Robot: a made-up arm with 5 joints.
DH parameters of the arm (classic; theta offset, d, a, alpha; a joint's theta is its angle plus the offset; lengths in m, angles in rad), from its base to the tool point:
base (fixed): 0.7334 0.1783 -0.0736 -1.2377
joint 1: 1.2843 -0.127 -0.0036 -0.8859
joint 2: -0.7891 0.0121 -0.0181 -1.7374
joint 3: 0 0.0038 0.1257 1.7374
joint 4: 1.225 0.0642 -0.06 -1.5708
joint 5: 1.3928 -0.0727 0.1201 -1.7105
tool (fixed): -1.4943 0.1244 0 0
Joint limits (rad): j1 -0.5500..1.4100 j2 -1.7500..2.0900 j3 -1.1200..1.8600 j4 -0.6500..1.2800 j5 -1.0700..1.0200
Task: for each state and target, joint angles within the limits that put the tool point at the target. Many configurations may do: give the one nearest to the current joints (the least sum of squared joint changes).
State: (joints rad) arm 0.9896 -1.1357 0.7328 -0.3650 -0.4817
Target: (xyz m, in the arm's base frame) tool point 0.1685 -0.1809 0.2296
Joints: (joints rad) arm 0.5317 -1.2296 0.1907 -0.6500 -0.1927
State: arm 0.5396 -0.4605 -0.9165 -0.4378 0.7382
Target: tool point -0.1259 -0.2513 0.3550
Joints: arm 0.0914 -0.8876 -1.1200 -0.0783 1.0200
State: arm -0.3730 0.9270 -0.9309 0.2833 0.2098
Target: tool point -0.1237 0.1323 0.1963
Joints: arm -0.5500 0.3465 -0.6663 0.4555 0.6837
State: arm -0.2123 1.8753 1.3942 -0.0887 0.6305
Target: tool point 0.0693 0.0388 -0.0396
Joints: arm -0.0205 2.0447 1.3258 -0.1587 0.7582
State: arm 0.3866 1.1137 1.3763 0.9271 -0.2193
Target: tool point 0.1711 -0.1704 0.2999
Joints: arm -0.0102 1.4794 1.8600 1.2800 -1.0017
